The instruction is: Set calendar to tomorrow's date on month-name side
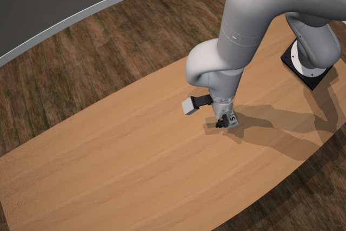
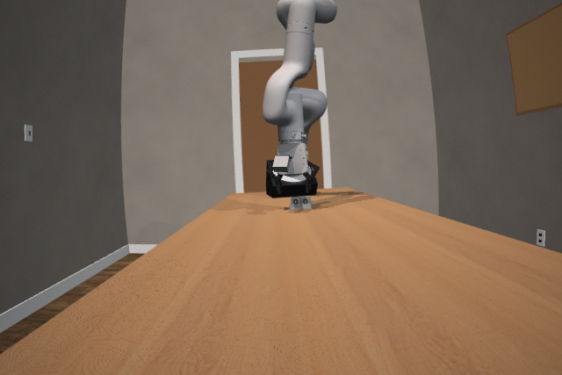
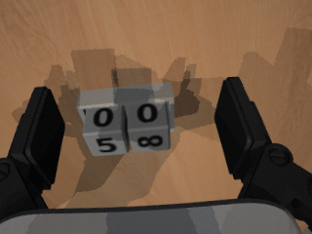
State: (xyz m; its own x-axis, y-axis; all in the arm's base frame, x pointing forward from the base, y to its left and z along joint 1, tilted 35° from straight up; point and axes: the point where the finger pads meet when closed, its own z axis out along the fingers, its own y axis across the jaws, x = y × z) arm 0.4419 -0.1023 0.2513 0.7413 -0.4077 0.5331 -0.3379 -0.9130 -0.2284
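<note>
Right now my hand is 6 cm past the white digit cube, 4 cm above it and 2 cm to the right of it. From my hand the other things lie so: calendar tray: 6 cm below, 5 cm behind, 3 cm to the left.
</note>
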